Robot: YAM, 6 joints.
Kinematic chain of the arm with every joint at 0, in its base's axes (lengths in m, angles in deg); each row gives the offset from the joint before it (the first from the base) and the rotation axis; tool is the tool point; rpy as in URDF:
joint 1: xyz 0 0 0.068 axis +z
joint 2: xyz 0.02 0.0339 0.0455 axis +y
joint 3: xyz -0.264 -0.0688 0 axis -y
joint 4: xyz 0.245 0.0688 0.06 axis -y
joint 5: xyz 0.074 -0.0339 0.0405 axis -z
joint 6: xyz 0.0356 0 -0.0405 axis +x
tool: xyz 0 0 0 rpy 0 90 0
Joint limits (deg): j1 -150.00..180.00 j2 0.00..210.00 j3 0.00..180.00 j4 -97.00..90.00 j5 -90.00..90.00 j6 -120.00..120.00
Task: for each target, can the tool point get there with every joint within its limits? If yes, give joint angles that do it. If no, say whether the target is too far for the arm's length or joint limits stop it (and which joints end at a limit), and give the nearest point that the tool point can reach.
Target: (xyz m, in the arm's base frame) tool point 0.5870 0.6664 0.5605
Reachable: no: too far | nearest point 0.3810 0.4325 0.4000 | short by 0.351 m
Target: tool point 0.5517 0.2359 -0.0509
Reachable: yes | joints 20.18 189.19 150.51 28.63 -61.05 -93.07
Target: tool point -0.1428 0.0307 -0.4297
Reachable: no: joint limits stop it (at a limit: joint 2) | nearest point -0.1575 0.0339 -0.3696 | short by 0.062 m
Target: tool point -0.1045 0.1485 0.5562
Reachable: yes | joints 131.65 64.28 77.66 47.26 35.44 -100.61
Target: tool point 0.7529 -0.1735 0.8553
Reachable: no: too far | nearest point 0.4538 -0.1046 0.5528 | short by 0.431 m
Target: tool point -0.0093 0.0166 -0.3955
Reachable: no: joint limits stop it (at a limit: joint 2) | nearest point -0.0295 0.0527 -0.3275 | short by 0.080 m
